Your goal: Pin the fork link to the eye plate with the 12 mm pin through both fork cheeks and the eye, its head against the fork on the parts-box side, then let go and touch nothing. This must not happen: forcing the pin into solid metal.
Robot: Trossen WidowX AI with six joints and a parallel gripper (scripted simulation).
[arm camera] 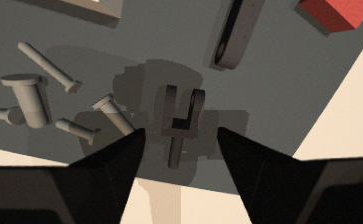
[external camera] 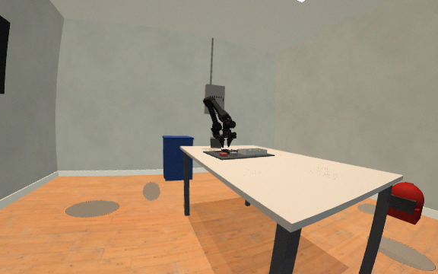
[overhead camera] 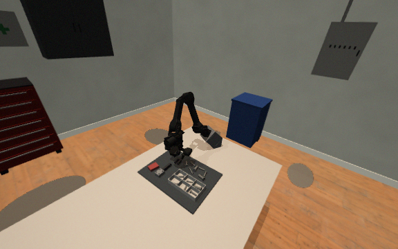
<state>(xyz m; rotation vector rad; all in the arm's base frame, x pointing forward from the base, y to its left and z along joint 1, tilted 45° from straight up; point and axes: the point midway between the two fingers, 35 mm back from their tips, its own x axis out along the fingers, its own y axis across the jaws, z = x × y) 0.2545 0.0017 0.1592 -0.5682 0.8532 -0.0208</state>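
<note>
Now: hand 6 cm above the fork link. The rest, counted from my hand: eye plate (8 cm ahead, 2 cm to the right, 6 cm below); dark mat (7 cm ahead, 8 cm to the left, 8 cm below); grey block (16 cm ahead, 2 cm to the right, 5 cm below).
</note>
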